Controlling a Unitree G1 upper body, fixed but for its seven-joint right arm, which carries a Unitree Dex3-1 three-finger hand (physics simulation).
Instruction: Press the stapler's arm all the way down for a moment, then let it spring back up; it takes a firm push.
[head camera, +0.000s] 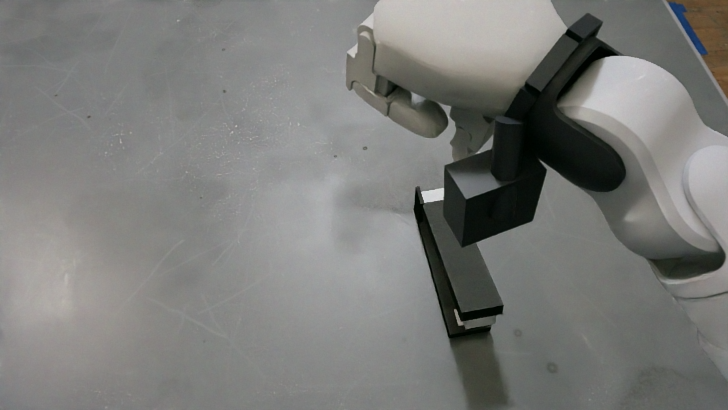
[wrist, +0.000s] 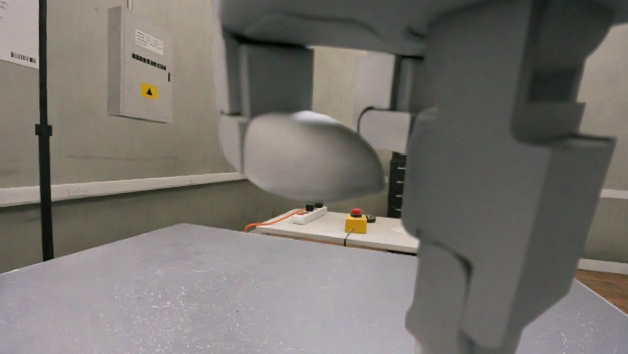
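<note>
The black stapler (head camera: 469, 279) lies on the grey table, its long axis running from the upper left to the lower right in the head camera view. Its arm is up, with a gap over the base (head camera: 437, 277) and a pale metal part showing under the near end. My gripper (head camera: 448, 136) (wrist: 398, 240) is shut and empty, with its fingers curled in. It is above the table, beyond the far end of the stapler. The black block under my wrist hides part of the stapler's far end. The stapler does not show in the wrist view.
The black block (head camera: 491, 203) hangs from the wrist over the stapler in the head camera view. The grey table (head camera: 203, 305) (wrist: 175, 285) has its right edge at the upper right. Behind it stand a white side table (wrist: 380, 241) and a yellow button box (wrist: 356, 224).
</note>
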